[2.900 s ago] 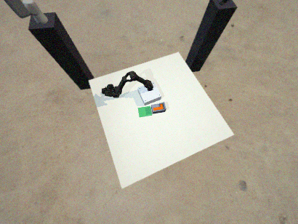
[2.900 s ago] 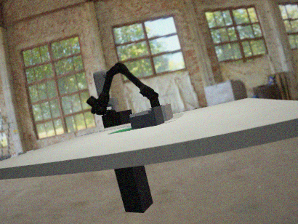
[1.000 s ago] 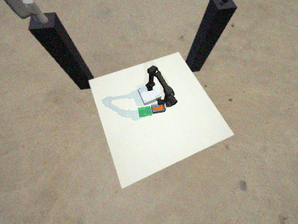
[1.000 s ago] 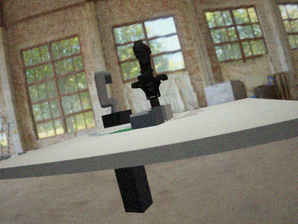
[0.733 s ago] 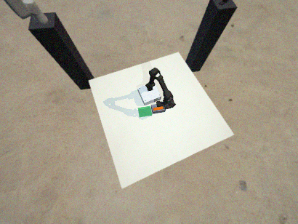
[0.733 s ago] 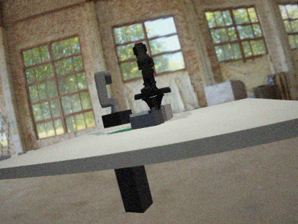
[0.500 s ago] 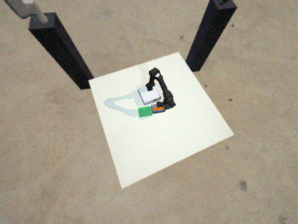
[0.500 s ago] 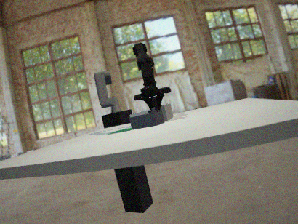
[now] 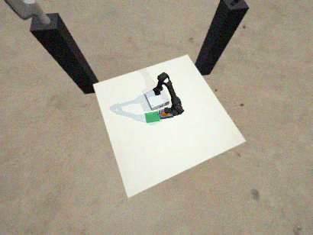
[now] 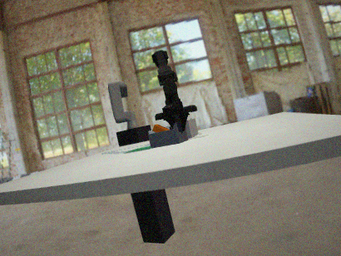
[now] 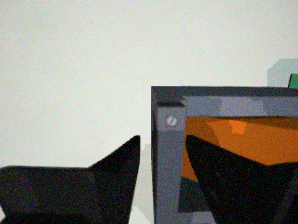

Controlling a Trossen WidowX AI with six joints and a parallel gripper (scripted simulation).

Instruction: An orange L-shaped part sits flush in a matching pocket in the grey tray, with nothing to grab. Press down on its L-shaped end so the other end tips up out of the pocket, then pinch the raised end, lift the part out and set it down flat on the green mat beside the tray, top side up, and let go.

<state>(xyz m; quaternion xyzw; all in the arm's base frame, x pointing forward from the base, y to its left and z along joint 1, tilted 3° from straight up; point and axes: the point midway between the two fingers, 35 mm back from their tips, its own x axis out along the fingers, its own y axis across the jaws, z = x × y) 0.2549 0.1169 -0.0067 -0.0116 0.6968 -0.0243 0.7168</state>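
Now: gripper tip 60 mm to the left of the orange L-shaped part and 10 mm past it. The rest, counted from my gripper tip: green mat (220 mm to the right, 60 mm below, 10 mm behind).
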